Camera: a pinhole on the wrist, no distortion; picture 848 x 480 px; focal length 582.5 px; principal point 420.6 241.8 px. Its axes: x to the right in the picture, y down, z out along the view. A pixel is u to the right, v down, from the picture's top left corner.
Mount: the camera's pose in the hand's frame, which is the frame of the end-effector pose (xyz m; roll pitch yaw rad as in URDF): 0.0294 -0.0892 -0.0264 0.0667 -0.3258 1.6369
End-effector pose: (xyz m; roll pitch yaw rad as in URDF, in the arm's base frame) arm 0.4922 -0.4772 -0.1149 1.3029 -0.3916 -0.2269
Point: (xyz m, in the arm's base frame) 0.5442 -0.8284 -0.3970
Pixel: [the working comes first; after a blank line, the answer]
In the camera's frame: -0.1959 0.0597 0.3406

85.5 343.8
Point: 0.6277 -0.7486 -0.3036
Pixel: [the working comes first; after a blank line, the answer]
In the camera's frame: -0.1456 -0.0463 0.2495

80.7 133.6
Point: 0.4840 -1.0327 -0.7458
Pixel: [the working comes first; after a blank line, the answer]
In the camera's frame: -0.4908 0.2429 0.5561

outside the picture
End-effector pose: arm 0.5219 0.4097 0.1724 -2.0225 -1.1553 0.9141
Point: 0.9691 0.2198 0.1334
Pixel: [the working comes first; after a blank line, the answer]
In the camera's frame: 0.2790 -0.0417 -0.4521

behind the camera
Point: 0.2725 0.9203 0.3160
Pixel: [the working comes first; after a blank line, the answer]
In the camera's frame: 0.1876 -0.1692 0.5402

622.9 59.4
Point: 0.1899 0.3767 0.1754
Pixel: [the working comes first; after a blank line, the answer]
In the camera's frame: -0.1386 0.1460 0.1990

outside the picture
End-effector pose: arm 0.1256 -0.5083 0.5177 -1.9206 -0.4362 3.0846
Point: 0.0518 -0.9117 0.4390
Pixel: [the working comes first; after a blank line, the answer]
In the camera's frame: 0.1769 0.0412 0.4033

676.1 301.3
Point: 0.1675 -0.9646 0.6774
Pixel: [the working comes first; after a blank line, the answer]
In the camera's frame: -0.0893 0.0680 0.4411

302.6 331.6
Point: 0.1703 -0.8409 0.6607
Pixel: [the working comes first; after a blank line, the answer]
In the camera's frame: -0.0694 0.0592 0.3182

293.6 350.1
